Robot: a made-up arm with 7 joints.
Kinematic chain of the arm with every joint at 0, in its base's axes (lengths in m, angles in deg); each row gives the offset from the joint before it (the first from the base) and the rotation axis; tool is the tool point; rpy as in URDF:
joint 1: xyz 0 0 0.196 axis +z
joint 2: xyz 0 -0.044 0.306 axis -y
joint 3: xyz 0 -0.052 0.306 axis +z
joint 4: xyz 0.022 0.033 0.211 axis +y
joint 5: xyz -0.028 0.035 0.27 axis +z
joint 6: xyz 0 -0.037 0.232 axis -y
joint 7: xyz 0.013 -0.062 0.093 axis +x
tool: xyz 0 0 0 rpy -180 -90 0
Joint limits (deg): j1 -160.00..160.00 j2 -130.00..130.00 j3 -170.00..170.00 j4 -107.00..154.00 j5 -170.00..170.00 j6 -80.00..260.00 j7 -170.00..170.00
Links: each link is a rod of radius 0.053 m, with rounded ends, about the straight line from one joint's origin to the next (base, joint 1, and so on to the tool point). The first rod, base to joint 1, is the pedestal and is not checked.
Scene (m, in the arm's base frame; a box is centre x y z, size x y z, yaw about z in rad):
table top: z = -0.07
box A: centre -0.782 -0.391 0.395 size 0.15 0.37 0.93 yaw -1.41
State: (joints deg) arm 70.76 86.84 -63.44 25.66 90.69 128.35 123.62
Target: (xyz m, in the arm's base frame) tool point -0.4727 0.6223 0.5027
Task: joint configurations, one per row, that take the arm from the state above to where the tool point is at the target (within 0.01 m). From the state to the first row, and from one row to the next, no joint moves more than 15 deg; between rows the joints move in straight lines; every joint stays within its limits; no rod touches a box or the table.
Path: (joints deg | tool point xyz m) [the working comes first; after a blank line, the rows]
Joints at the target: -31.95 82.40 -81.67 -67.89 70.87 128.74 123.62
Straight joint move there: touches box A.

1: 64.55 77.82 -66.81 11.39 85.14 127.76 116.89 | -0.1558 -0.9437 0.7503
2: 58.34 68.80 -70.18 -2.88 79.59 127.18 110.17 | -0.3459 -0.8595 0.8449
3: 52.13 59.78 -73.55 -17.14 74.05 126.59 103.44 | -0.4991 -0.7064 0.9396
4: 45.92 50.76 -76.92 -31.41 68.50 126.00 96.72 | -0.5918 -0.5009 1.0202
5: 39.71 41.75 -80.29 -45.68 62.95 125.42 89.99 | -0.6104 -0.2706 1.0724
6: 33.50 32.73 -83.67 -59.95 57.40 124.83 83.26 | -0.5554 -0.0484 1.0858
7: 27.29 23.71 -87.04 -74.22 51.85 124.24 76.54 | -0.4424 0.1341 1.0555
8: 12.48 38.38 -85.69 -72.63 56.61 125.37 88.31 | -0.5355 0.2009 0.9672
9: -2.33 53.06 -84.35 -71.05 61.36 126.49 100.08 | -0.5887 0.3252 0.8399
10: -17.14 67.73 -83.01 -69.47 66.11 127.61 111.85 | -0.5717 0.4794 0.6816
11: -31.95 82.40 -81.67 -67.89 70.87 128.74 123.62 | -0.4727 0.6223 0.5028

